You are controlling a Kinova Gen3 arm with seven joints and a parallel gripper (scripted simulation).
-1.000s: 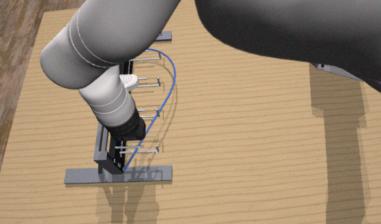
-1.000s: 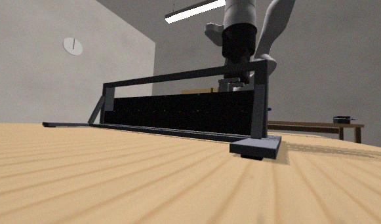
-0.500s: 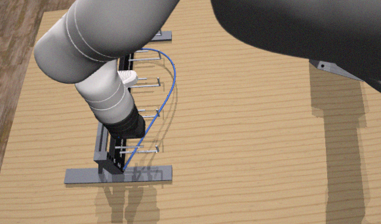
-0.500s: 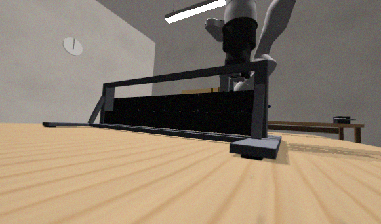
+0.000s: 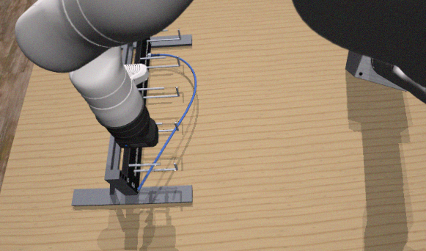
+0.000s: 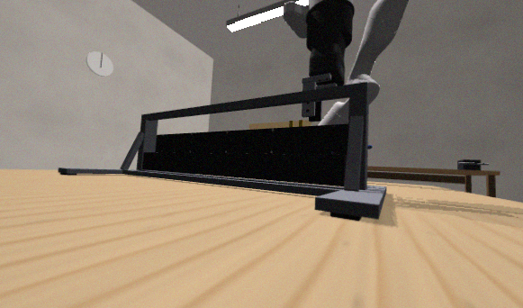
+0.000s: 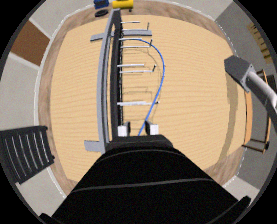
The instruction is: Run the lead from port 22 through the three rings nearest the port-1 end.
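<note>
The rack is 14 cm to the right of my hand, 9 cm ahead of it and 7 cm below it.
</note>
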